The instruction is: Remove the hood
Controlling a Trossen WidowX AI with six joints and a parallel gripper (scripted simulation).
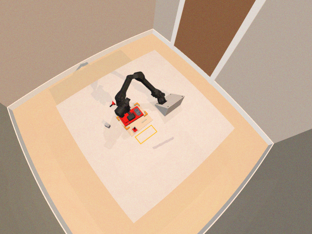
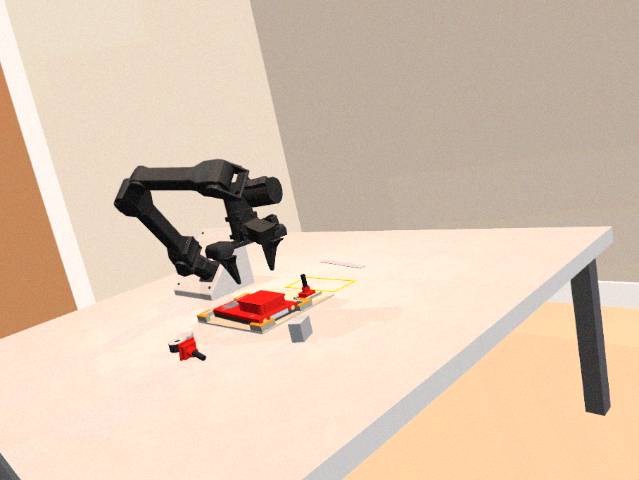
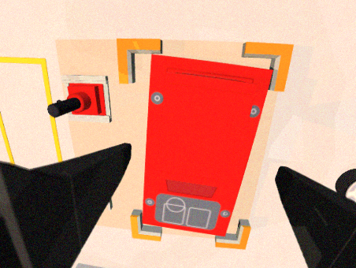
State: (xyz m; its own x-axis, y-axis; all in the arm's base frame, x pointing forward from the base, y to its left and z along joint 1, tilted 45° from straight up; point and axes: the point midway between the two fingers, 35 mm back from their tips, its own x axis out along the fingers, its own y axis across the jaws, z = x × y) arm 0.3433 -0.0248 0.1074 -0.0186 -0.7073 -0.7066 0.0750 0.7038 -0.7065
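The hood is 6 cm below my gripper tip.
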